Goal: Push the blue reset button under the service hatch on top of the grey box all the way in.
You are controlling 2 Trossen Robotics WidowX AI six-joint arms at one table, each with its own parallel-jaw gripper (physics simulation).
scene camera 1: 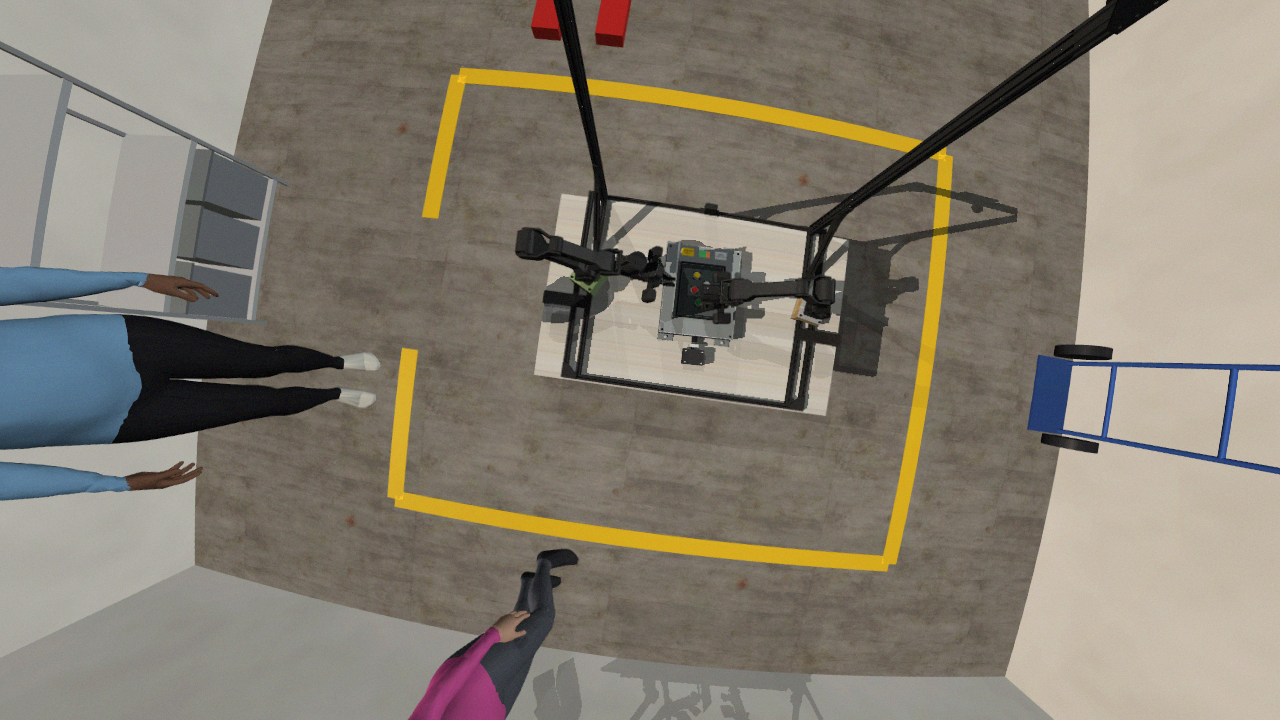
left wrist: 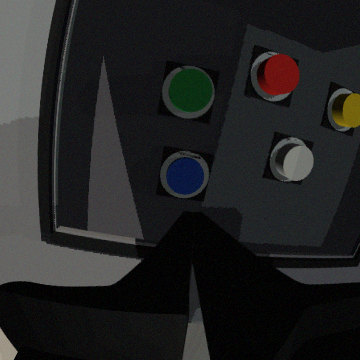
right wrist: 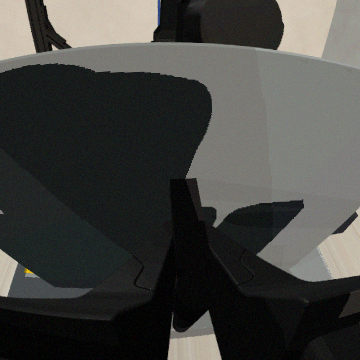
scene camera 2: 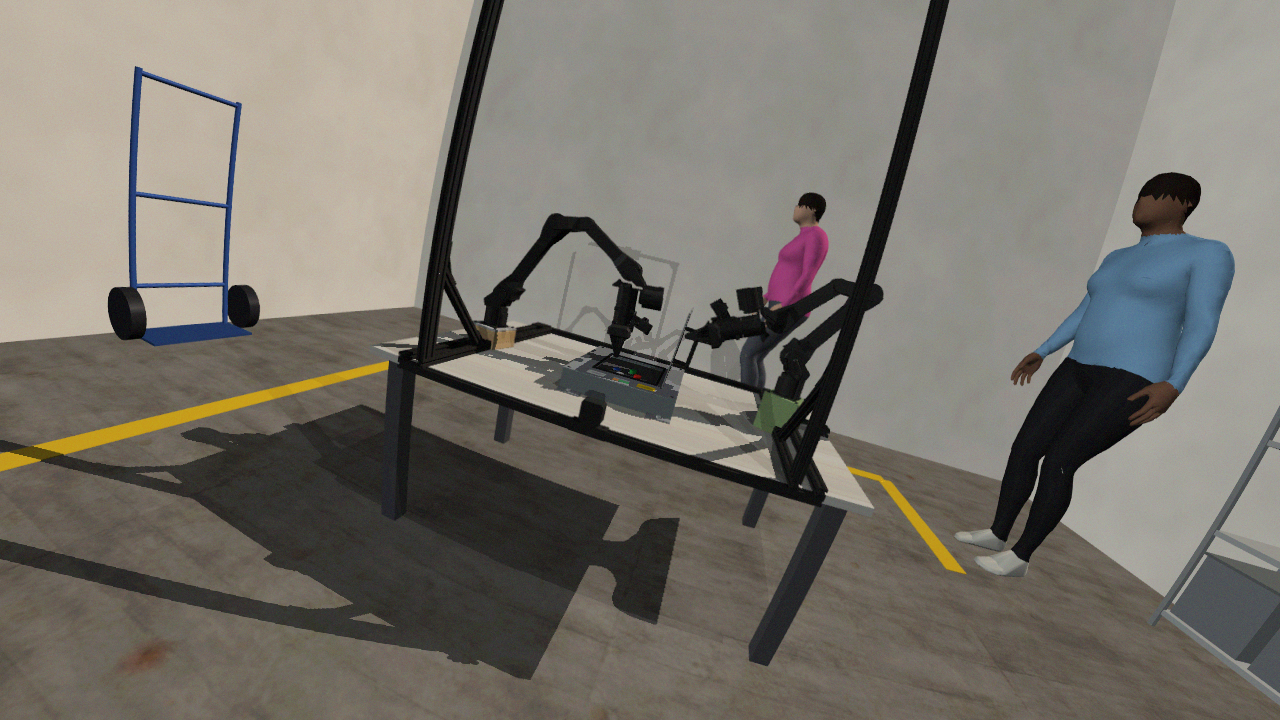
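The grey box (scene camera 1: 699, 330) (scene camera 2: 608, 392) stands on the table, its clear hatch (scene camera 2: 687, 319) (right wrist: 230, 120) upright. The blue button (left wrist: 185, 176) is fully visible in the left wrist view; its cap looks sunk in its ring, lower than the green cap (left wrist: 190, 90). My left gripper (left wrist: 190, 220) (scene camera 2: 616, 352) is shut and empty, pointing down over the panel, tips just beside the blue button in the picture; their exact height is unclear. My right gripper (right wrist: 183, 228) (scene camera 2: 691, 334) is shut on the hatch's dark handle (right wrist: 184, 192).
Red (left wrist: 281, 74), white (left wrist: 298, 163) and yellow (left wrist: 349, 110) buttons stand out of the panel near the blue one. The black frame (scene camera 2: 537, 404) surrounds the work area. A wooden block (scene camera 2: 497, 336) and a green block (scene camera 2: 775, 412) lie near the arm bases.
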